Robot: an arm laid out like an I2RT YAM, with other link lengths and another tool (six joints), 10 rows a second.
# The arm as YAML. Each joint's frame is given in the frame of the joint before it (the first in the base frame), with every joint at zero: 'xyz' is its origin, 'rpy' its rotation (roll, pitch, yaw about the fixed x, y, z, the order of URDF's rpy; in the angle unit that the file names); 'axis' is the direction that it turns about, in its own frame. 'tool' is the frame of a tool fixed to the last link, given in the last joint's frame.
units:
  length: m
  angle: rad
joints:
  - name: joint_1
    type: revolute
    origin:
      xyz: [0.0, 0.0, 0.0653]
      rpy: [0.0, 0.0, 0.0]
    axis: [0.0, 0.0, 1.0]
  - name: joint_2
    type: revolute
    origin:
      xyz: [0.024, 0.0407, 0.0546]
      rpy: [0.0, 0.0, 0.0]
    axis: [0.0, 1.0, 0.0]
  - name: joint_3
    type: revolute
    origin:
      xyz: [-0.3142, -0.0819, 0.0]
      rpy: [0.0, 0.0, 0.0]
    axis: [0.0, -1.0, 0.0]
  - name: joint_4
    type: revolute
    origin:
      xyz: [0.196, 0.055, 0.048]
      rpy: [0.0, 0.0, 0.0]
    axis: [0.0, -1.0, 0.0]
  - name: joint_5
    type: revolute
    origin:
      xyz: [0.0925, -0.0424, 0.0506]
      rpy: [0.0, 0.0, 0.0]
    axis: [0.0, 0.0, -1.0]
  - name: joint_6
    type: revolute
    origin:
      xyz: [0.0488, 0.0, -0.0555]
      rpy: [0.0, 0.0, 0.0]
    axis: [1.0, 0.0, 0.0]
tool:
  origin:
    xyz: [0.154, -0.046, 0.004]
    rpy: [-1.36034, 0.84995, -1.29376]
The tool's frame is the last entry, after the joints.
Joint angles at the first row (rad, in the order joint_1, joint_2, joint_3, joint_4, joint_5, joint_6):
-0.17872 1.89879 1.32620 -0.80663 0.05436 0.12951
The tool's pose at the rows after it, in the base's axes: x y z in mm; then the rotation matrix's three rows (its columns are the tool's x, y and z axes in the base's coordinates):
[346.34 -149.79 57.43], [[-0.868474 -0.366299 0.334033], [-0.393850 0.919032 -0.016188], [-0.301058 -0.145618 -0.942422]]
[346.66 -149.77 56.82], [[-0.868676 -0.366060 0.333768], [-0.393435 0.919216 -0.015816], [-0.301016 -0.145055 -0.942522]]
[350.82 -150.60 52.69], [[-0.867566 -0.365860 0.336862], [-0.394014 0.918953 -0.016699], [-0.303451 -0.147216 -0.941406]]
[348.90 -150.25 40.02], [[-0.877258 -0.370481 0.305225], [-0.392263 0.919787 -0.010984], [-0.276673 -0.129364 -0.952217]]
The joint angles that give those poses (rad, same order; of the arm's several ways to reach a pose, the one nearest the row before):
-0.17872 1.91709 1.32617 -0.79402 0.05512 0.12913
-0.17872 1.91902 1.32618 -0.79250 0.05474 0.12951
-0.17872 1.93350 1.32619 -0.77458 0.05512 0.12913
-0.17871 1.97012 1.32578 -0.77151 0.05512 0.12914

